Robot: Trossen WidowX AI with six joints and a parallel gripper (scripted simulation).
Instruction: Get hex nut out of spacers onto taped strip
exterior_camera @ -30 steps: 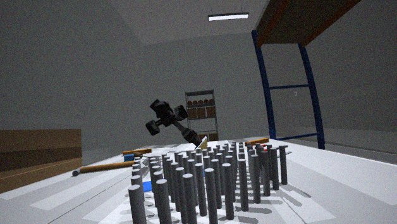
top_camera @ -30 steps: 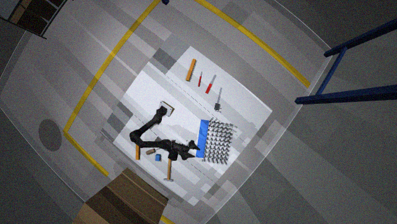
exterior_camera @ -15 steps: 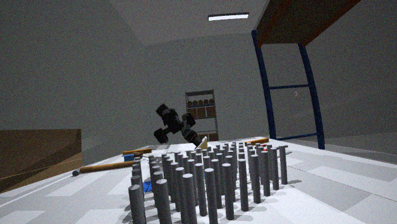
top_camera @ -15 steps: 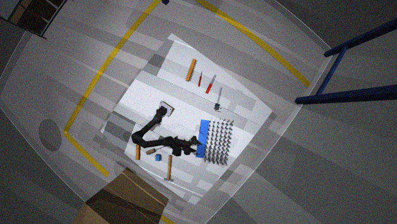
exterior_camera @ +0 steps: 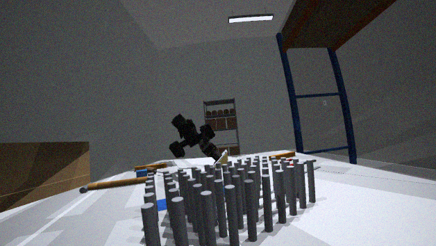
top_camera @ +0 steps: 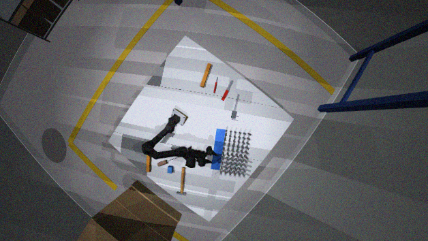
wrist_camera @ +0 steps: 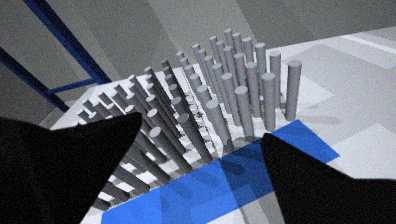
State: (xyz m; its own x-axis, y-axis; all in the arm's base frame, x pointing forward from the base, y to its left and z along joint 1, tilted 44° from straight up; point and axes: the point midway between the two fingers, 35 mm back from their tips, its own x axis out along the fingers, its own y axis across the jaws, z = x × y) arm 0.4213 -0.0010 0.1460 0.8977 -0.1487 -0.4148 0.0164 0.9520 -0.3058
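My gripper tip is 260 mm past the blue block, 350 mm to the left of it and 140 mm above it. Round my gripper tip: blue taped strip (10 mm ahead, 40 mm to the left, 160 mm below); thin red tool (330 mm behind, 540 mm to the left, 150 mm below).
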